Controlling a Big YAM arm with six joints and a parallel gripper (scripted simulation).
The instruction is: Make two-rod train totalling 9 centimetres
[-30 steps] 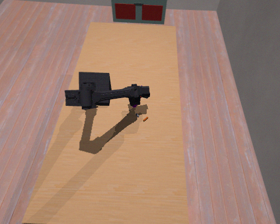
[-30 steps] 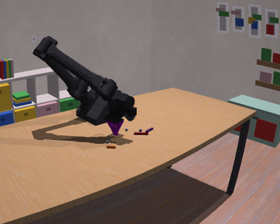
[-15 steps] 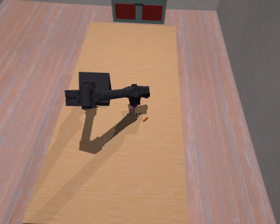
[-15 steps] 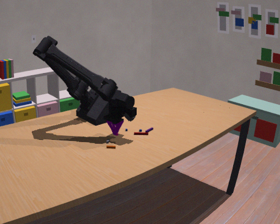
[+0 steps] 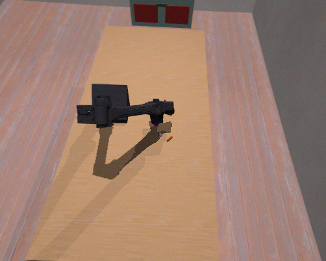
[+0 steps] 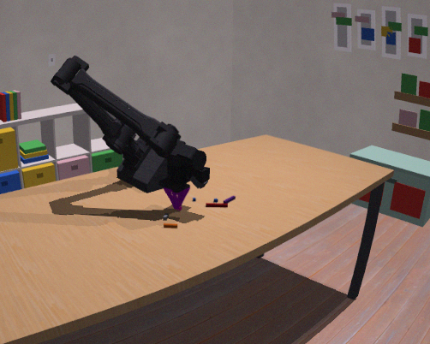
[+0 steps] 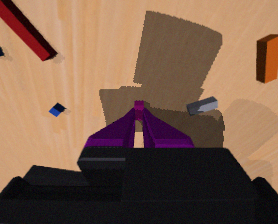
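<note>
The magenta rod lies 10 mm below my hand. Round my hand: red rod (60 mm ahead, 110 mm to the left, 10 mm below); orange rod (80 mm ahead, 100 mm to the right, 10 mm below); grey rod (20 mm ahead, 70 mm to the right, 10 mm below).
</note>
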